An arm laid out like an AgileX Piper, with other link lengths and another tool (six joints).
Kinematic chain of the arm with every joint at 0, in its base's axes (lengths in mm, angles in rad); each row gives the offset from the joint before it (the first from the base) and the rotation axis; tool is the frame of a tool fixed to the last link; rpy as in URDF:
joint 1: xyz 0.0 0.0 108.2 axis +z
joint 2: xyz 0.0 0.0 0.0 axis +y
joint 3: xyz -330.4 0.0 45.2 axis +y
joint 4: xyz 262.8 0.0 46.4 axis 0.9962 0 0.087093
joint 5: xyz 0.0 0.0 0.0 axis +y
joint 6: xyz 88.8 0.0 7.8 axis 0.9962 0 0.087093
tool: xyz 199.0 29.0 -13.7 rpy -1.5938 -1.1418 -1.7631
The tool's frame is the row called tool.
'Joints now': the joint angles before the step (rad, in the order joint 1, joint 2, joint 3, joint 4, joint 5, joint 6). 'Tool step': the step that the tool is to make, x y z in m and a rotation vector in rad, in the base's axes. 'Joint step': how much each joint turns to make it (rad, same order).
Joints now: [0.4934, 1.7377, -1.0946, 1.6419, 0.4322, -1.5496]
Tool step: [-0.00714, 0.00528, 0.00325, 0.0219, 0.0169, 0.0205]
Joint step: [0.0000, 0.0000, 0.0001, -0.0015, 0.0314, 0.0154]
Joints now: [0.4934, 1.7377, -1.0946, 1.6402, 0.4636, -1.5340]
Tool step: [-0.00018, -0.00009, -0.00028, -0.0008, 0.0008, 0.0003]
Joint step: [0.0000, 0.0000, 0.0000, -0.0025, 0.0000, 0.0023]
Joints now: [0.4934, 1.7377, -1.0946, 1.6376, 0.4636, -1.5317]
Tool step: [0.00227, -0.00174, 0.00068, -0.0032, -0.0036, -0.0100]
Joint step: [0.0000, -0.0031, 0.0000, -0.0001, -0.0110, 0.0017]
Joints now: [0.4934, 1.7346, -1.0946, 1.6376, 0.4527, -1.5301]
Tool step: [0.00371, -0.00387, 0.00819, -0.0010, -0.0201, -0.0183]
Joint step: [0.0000, -0.0189, 0.0000, 0.0001, -0.0211, 0.0005]
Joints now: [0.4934, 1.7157, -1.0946, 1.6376, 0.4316, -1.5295]
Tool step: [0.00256, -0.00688, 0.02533, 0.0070, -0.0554, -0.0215]
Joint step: [0.0000, -0.0531, 0.0000, -0.0053, -0.0285, -0.0020]
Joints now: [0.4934, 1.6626, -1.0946, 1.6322, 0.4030, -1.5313]
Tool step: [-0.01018, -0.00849, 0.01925, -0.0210, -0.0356, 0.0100]
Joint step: [0.0000, -0.0623, -0.0001, -0.1333, -0.0061, 0.1053]
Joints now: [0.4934, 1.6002, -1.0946, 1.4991, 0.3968, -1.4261]
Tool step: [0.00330, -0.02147, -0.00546, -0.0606, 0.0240, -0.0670]
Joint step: [0.0000, -0.0353, 0.0000, -0.2719, -0.0594, 0.2775]
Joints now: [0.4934, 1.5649, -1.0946, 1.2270, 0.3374, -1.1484]
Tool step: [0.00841, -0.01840, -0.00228, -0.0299, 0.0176, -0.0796]
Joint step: [0.0000, -0.0208, 0.0000, -0.2399, -0.0500, 0.2647]
